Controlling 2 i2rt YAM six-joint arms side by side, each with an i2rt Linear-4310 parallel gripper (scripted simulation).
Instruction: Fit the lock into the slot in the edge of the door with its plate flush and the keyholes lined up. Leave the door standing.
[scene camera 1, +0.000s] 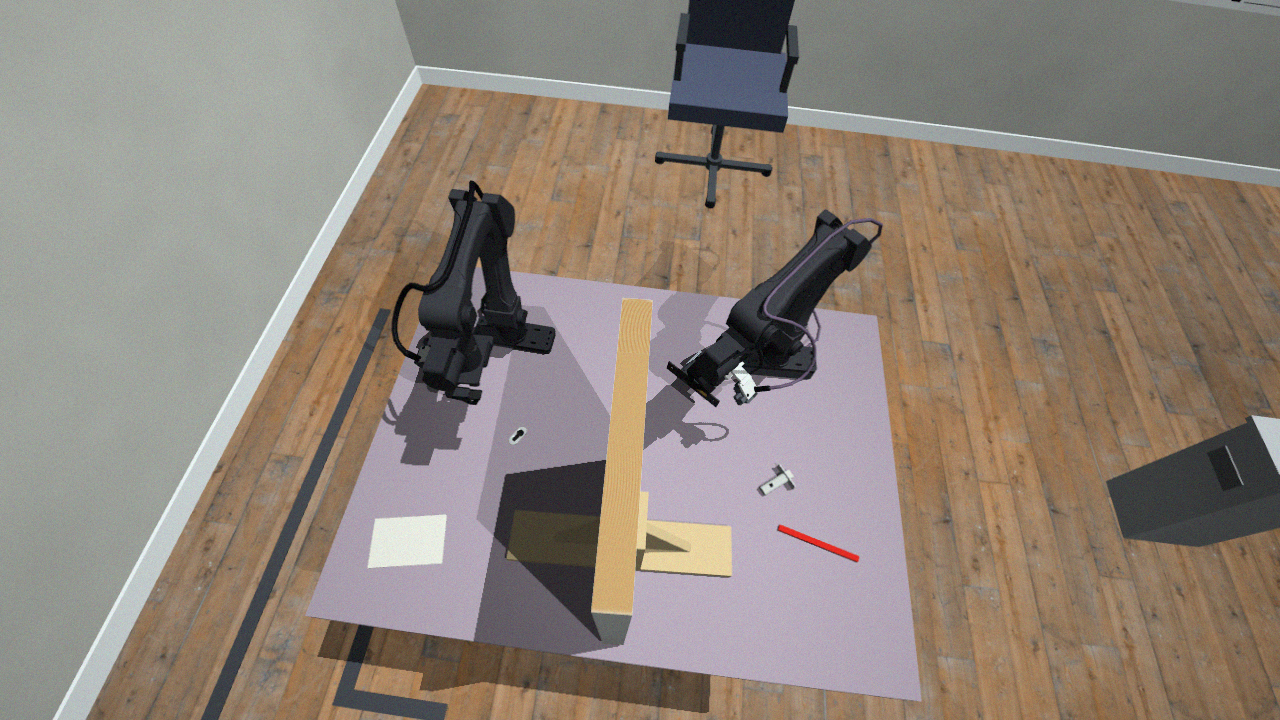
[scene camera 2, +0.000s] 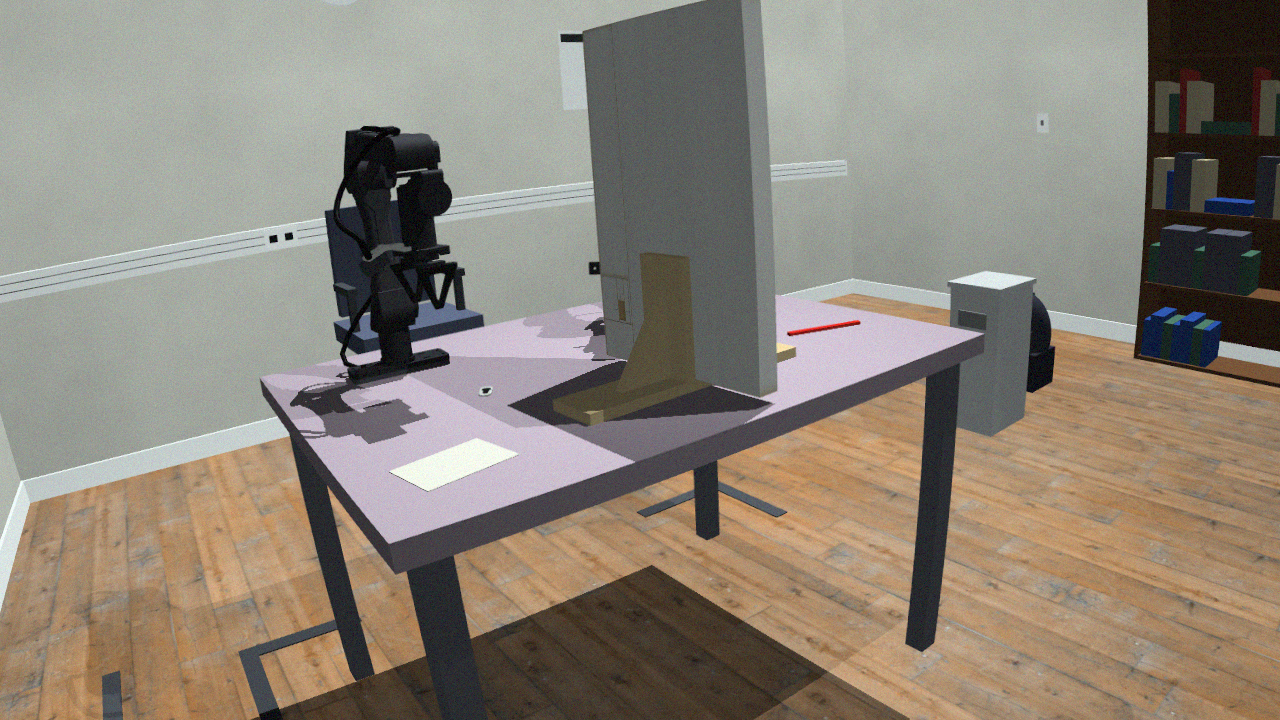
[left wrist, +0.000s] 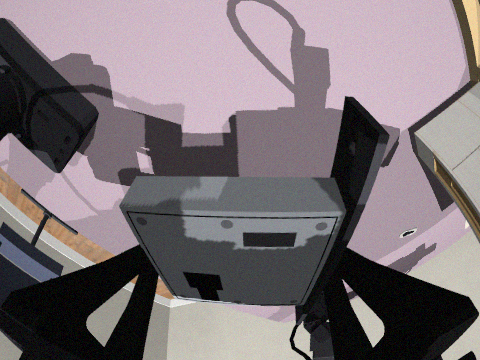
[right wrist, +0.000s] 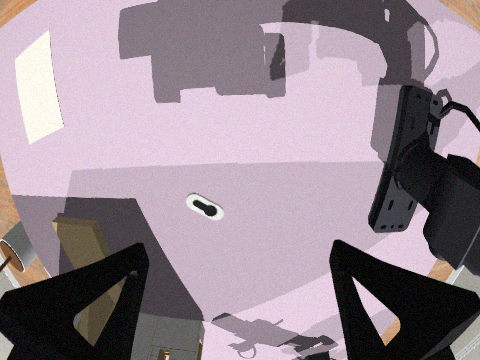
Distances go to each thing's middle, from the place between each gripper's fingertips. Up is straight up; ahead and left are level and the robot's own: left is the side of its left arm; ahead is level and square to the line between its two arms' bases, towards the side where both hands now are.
The lock (left wrist: 272, 241) lies 47 cm to the left of my right hand (scene camera 2: 427, 305), 9 cm behind it and 2 cm below it. From my right hand the other things lie so: white sheet (scene camera 1: 403, 541) 30 cm ahead, 17 cm below, 11 cm to the right.
The lock is right at my left hand. Round my left hand: white sheet: 390 mm ahead, 580 mm to the right, 150 mm below.
